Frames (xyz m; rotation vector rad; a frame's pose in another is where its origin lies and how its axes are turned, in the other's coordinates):
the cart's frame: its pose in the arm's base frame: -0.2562 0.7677 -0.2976 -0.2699 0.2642 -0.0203
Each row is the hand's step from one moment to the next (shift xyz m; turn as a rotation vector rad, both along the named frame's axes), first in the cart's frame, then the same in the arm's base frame.
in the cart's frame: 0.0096 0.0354 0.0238 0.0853 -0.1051 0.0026
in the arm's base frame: 0.0149 0.0398 0.0103 0.0846 -0.1053 0.0086
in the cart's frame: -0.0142 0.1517 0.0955 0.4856 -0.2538 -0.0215
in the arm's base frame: 0.0088 0.1719 0.0520 0.4671 -0.2770 -0.0764
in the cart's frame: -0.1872 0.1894 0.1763 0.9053 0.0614 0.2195
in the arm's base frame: -0.1377 0.2388 0.1612 0.9302 0.0666 -0.0434
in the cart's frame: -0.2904 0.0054 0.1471 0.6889 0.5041 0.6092
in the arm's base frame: -0.2421 0.0596 0.2094 0.8160 0.6068 0.2563
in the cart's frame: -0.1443 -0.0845 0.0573 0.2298 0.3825 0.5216
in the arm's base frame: -0.1231 -0.0586 0.1126 0.3519 0.4921 0.3244
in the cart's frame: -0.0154 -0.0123 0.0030 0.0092 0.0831 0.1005
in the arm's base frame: -0.0139 -0.0102 0.0100 0.0338 0.1058 0.0690
